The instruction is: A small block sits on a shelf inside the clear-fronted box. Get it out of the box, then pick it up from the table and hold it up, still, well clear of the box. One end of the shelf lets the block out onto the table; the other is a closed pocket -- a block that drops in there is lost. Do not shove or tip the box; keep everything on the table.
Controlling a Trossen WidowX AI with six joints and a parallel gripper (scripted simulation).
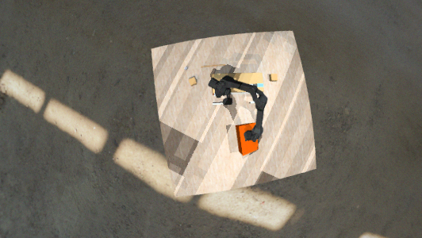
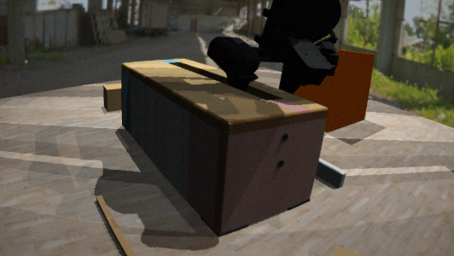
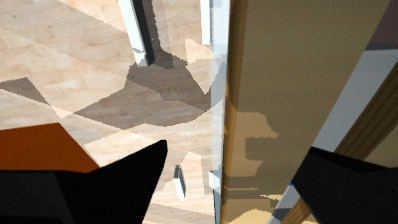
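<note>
Now: gripper tip 40 mm short of the blue block, 50 mm to the left of it and 10 mm above it. From my gripper tip the other things lie so: thin wooden strip: 260 mm ahead, 50 mm to the left, 90 mm below; then wooden-topped box: 20 mm ahead, 70 mm to the right, 30 mm below.
</note>
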